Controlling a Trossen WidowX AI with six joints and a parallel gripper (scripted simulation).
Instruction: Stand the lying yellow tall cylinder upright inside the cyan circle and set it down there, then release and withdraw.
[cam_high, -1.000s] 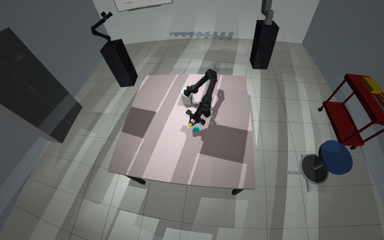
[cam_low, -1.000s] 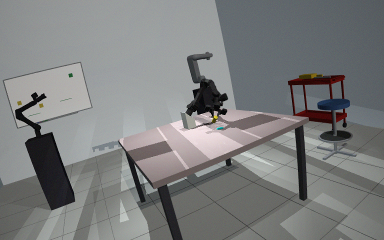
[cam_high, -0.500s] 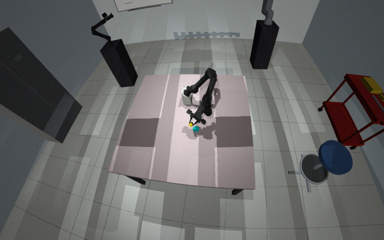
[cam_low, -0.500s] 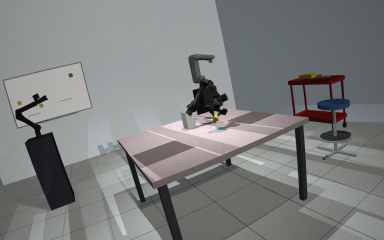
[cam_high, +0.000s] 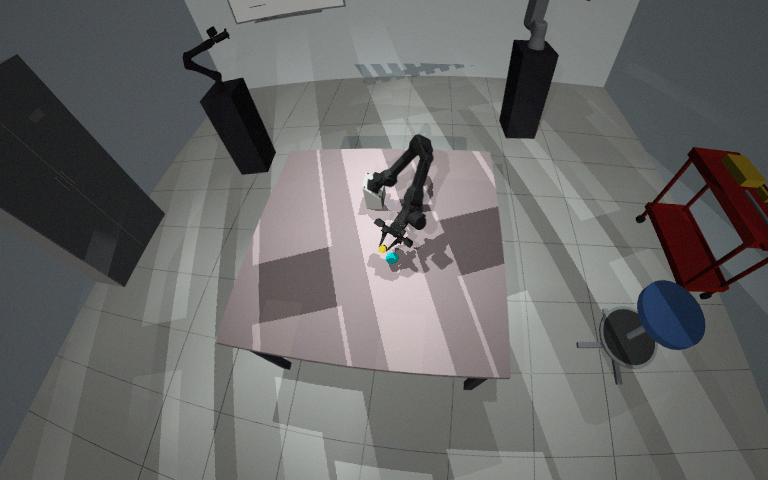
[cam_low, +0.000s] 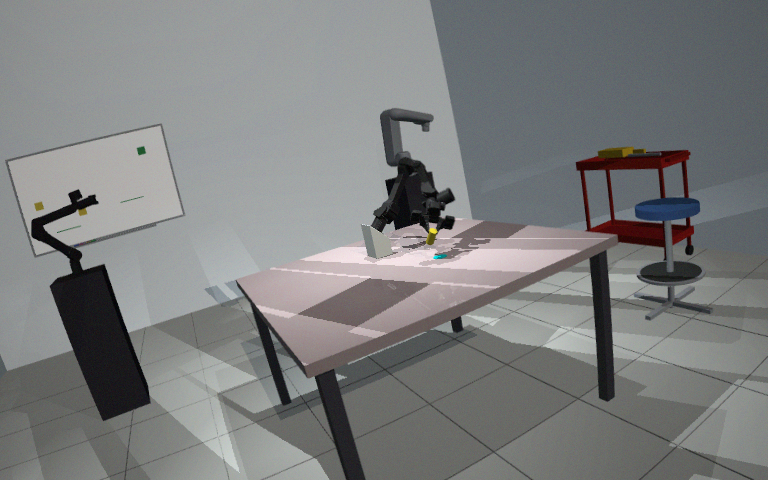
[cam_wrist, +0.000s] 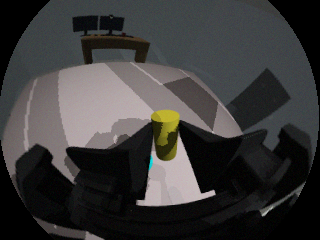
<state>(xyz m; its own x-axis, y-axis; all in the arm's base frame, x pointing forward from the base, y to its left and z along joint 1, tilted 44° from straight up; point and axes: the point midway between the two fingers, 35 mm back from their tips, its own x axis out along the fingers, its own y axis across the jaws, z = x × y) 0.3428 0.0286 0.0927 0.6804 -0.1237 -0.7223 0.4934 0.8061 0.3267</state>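
The cyan circle lies 20 mm behind my gripper tip, 30 mm to the left of it and 120 mm below it. The rest, counted from my gripper tip: yellow tall cylinder 10 mm behind, 20 mm below.
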